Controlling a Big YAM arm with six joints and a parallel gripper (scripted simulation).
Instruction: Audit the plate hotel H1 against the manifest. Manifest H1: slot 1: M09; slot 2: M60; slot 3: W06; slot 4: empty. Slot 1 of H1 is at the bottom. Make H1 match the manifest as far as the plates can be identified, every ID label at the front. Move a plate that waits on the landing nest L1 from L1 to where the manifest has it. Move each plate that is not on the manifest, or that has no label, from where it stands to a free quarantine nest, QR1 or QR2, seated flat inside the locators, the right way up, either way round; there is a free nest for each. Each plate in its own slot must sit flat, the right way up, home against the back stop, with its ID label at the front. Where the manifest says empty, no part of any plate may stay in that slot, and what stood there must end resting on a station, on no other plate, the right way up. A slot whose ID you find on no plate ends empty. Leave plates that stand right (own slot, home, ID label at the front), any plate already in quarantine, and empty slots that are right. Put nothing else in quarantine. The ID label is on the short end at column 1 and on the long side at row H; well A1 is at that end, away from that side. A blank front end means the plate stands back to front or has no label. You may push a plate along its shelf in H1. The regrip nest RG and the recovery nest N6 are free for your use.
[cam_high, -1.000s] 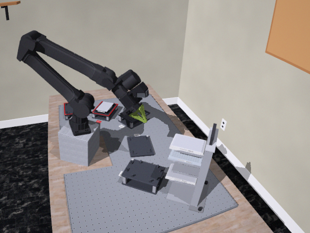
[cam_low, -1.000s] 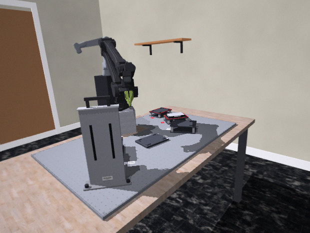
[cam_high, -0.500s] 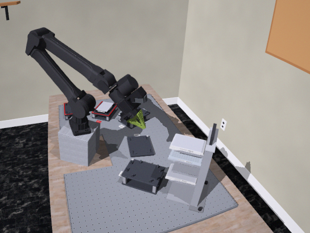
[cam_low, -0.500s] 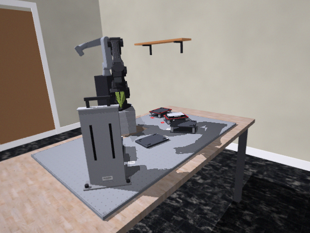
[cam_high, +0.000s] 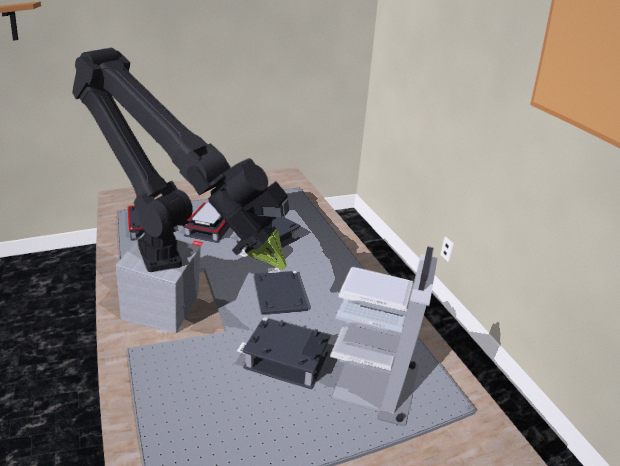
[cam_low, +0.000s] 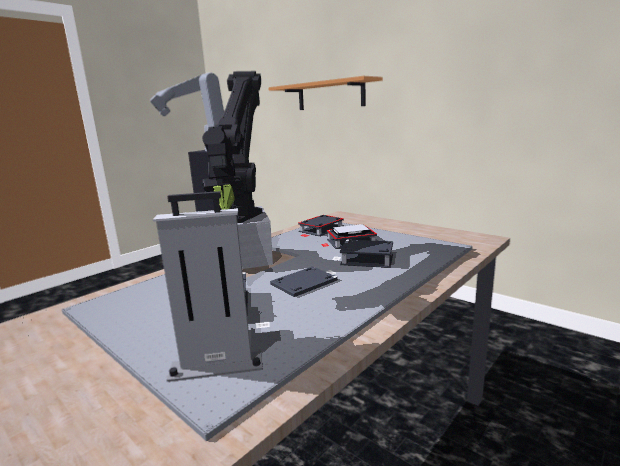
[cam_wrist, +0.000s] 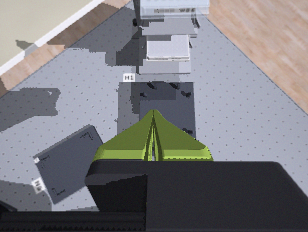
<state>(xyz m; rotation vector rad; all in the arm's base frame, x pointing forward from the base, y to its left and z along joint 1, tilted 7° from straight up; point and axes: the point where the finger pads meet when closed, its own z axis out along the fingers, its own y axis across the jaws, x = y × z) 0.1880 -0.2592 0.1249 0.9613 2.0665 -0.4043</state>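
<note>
Now: the clear plate 17 cm to the right of my hand, 11 cm ahead of it and 3 cm below it. The rest, counted from my hand: hotel back panel: 23 cm to the right, 17 cm ahead, 9 cm below; then h1 tag: 25 cm below, 15 cm ahead, 6 cm to the right.
</note>
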